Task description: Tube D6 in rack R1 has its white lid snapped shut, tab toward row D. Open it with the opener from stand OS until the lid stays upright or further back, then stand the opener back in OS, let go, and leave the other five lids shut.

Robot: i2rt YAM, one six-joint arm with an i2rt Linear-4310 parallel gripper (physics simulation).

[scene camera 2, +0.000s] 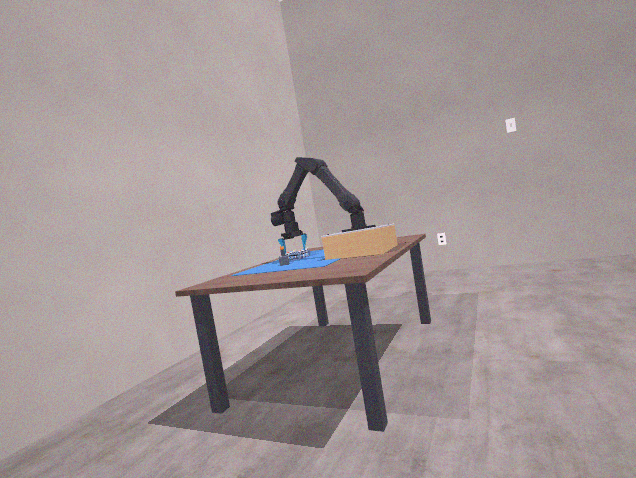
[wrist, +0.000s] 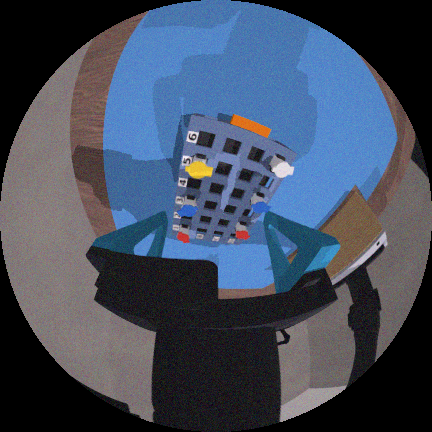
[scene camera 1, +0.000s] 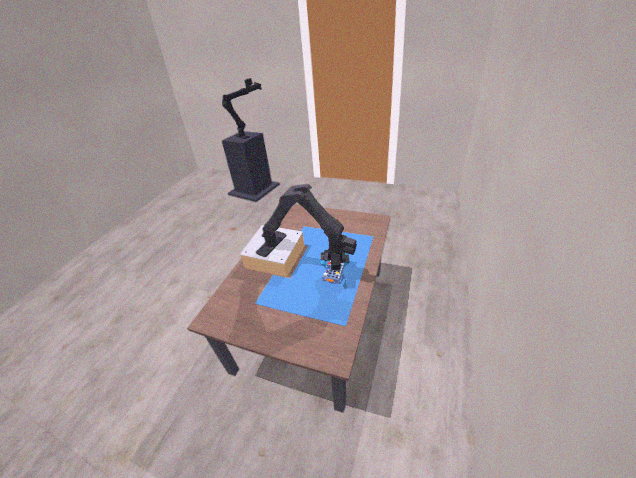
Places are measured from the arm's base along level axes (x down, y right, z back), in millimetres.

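Pixels of known places: gripper, fingertip midpoint: (scene camera 2: 295, 251) (wrist: 215, 215); arm's base at its link origin: (scene camera 2: 359, 229) (wrist: 354, 270) (scene camera 1: 271, 244).
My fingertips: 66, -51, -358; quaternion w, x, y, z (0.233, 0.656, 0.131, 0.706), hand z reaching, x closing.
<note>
For each thing: its middle in the pictures, then the offset to it from my fingertips, as dx, dy, dz. Level surfaces: height alone.
- Rack R1 at the middle of its body: (wrist: 223, 190) (scene camera 2: 297, 254) (scene camera 1: 333, 271) +14, +20, -2
- white lid at the middle of its body: (wrist: 282, 169) -6, +70, +16
- yellow lid at the middle of its body: (wrist: 197, 169) -6, +37, -36
- orange-topped opener at the middle of its body: (scene camera 2: 283, 254) -10, -170, +73
- blue mat at its surface level: dx +35
Rack R1 (wrist: 197, 122) (scene camera 1: 333, 276) (scene camera 2: 297, 254) is a blue-grey grid block on the blue mat. In the wrist view the white lid (wrist: 282, 169) of tube D6 lies flat at the upper right corner, its tab pointing outward. A yellow lid (wrist: 199, 170), two blue lids (wrist: 187, 211) (wrist: 260, 206) and two red lids (wrist: 183, 237) (wrist: 242, 235) look shut. The orange-topped opener (scene camera 2: 282, 247) stands upright in dark stand OS (scene camera 2: 283, 261); neither shows in the wrist view. My gripper (wrist: 215, 215) (scene camera 2: 294, 250) is open, pointing down low over the rack area, one finger overlapping the opener in scene camera 2.
The blue mat (scene camera 1: 298, 303) (scene camera 2: 308, 264) (wrist: 350, 100) lies on the brown table (scene camera 1: 287, 339) (scene camera 2: 354, 280). The arm's base stands on a tan box (scene camera 1: 264, 264) (scene camera 2: 354, 244) (wrist: 350, 220) with a white top. Another arm on a dark pedestal (scene camera 1: 249, 164) stands beyond the table.
</note>
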